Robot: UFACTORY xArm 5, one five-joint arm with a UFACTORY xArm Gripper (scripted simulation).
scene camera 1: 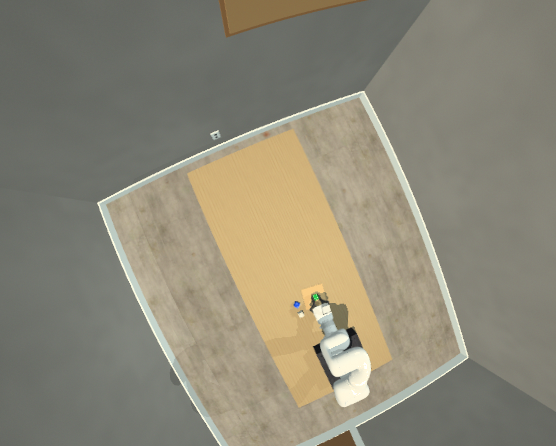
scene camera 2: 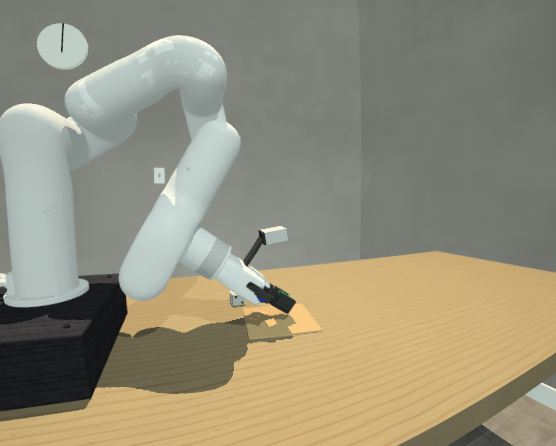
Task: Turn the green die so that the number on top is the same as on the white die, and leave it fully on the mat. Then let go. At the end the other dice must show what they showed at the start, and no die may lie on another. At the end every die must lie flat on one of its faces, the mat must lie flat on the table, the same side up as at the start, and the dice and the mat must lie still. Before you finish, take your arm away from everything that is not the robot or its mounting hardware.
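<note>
There's a tan mat (scene camera 2: 261, 322) that I can see here, and my gripper (scene camera 2: 288, 304) is in the scene too.
</note>
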